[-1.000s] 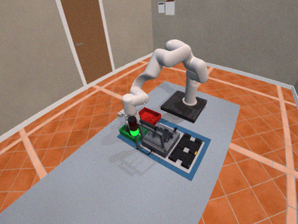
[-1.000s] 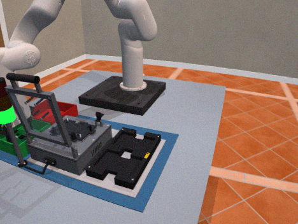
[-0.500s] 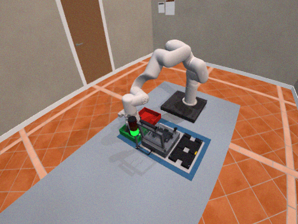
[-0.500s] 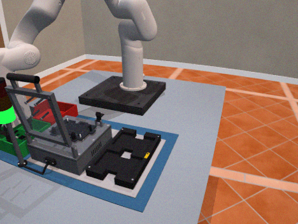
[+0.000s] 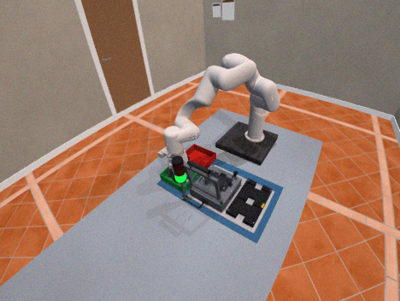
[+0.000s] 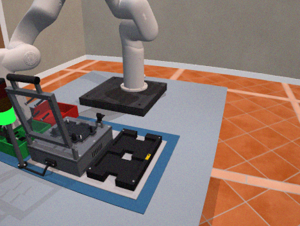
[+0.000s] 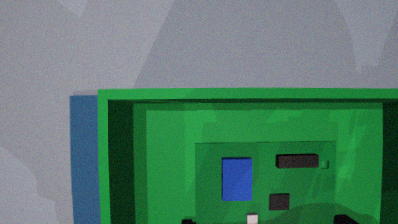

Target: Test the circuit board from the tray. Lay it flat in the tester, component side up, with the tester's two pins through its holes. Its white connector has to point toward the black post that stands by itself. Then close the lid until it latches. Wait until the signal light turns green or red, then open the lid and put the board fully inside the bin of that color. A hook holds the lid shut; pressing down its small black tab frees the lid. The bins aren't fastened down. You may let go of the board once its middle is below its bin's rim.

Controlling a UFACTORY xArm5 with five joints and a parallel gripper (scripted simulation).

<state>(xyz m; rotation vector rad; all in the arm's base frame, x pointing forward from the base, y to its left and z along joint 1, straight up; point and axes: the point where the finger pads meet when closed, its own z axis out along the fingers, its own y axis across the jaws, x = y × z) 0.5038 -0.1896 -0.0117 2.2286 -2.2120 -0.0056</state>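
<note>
The green bin lies 10 mm below my hand. The rest, counted from my hand: red bin 150 mm behind, 10 mm below; then green circuit board 10 mm below; then clear lid 70 mm ahead, 200 mm to the left, 160 mm above.
</note>
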